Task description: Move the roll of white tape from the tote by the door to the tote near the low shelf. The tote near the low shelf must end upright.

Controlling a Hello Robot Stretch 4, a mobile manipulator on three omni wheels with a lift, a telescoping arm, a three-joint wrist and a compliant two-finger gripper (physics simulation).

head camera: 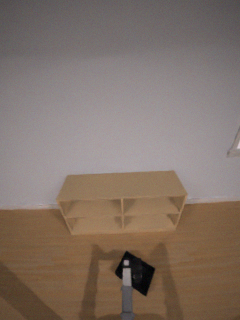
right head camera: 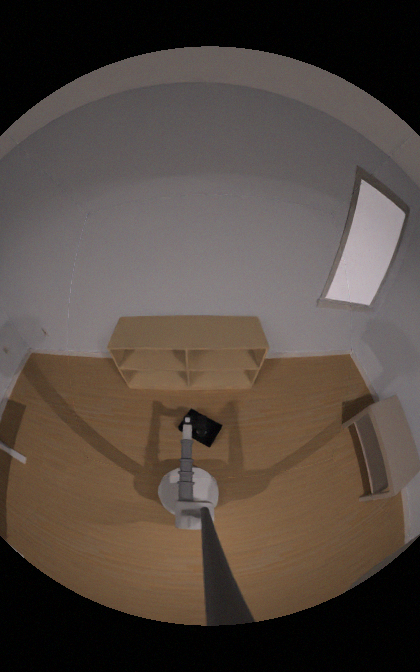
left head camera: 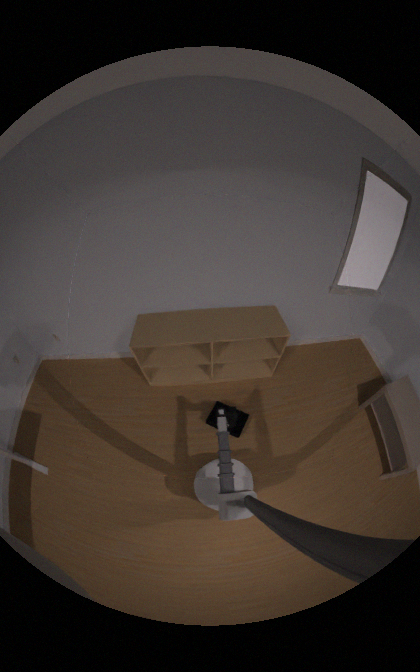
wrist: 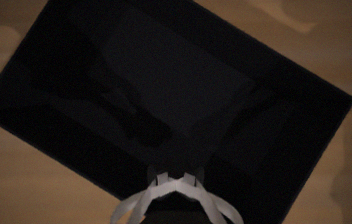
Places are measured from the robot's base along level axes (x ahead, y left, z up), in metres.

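Pixels of known places: gripper, between the fingertips: (head camera: 137,281) (wrist: 175,170).
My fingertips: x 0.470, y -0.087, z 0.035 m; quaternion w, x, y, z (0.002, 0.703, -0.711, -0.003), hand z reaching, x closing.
Behind a point stands the place of what it marks.
A black tote (head camera: 146,281) @[x 0.483, y -0.175, z -0.024 m] (left head camera: 238,425) (right head camera: 211,435) (wrist: 175,75) @[x 0.590, y -0.085, z -0.024 m] stands upright and turned at an angle on the floor, in front of the low shelf (head camera: 122,184) @[x 1.108, y 0.024, z 0.583 m] (left head camera: 210,325) (right head camera: 188,332). Its inside is very dark, and no white roll shows in it. My gripper (wrist: 175,170) @[x 0.470, y -0.087, z 0.035 m] is over the tote's near part at the bottom of the wrist view. Its fingers are together, and no white tape shows between them. In the head views my arm reaches out over the tote and hides part of it. The roll of white tape and the tote by the door do not show.
A pale open-fronted cabinet (left head camera: 407,410) (right head camera: 395,435) stands at the right wall. A white bar (left head camera: 30,465) (right head camera: 12,453) juts in at the left. My round white base (left head camera: 245,480) (right head camera: 205,487) is behind the tote, on the side away from the shelf.
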